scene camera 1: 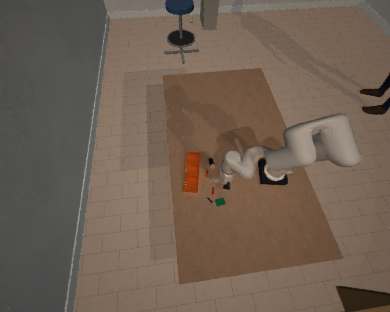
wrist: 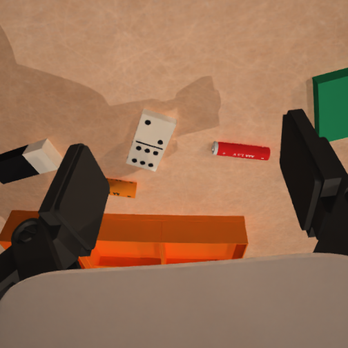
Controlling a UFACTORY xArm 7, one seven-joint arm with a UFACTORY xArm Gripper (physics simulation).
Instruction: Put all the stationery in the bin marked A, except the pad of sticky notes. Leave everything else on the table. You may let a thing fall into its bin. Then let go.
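An eraser with a black sleeve and white end [scene camera 1: 211, 162] [wrist: 17, 164] lies on the table, cut by the left edge of the wrist view. A green pad of sticky notes [scene camera 1: 220, 202] [wrist: 334, 110] lies at the right of the wrist view. The orange tray [scene camera 1: 198, 172] [wrist: 200, 228] holds the bins; their letters cannot be read now, and the hand hides much of it in the wrist view. My gripper [scene camera 1: 223, 181] [wrist: 185, 151] is open and empty, above the table, with its left finger beside the eraser's white end in the wrist view.
A white domino [scene camera 1: 214, 179] [wrist: 151, 140] and a red battery [scene camera 1: 213, 190] [wrist: 243, 151] show between the fingers. An orange battery [scene camera 1: 207, 173] [wrist: 123, 188] is partly behind the left finger. A small black bolt [scene camera 1: 210, 200] lies beside the green pad.
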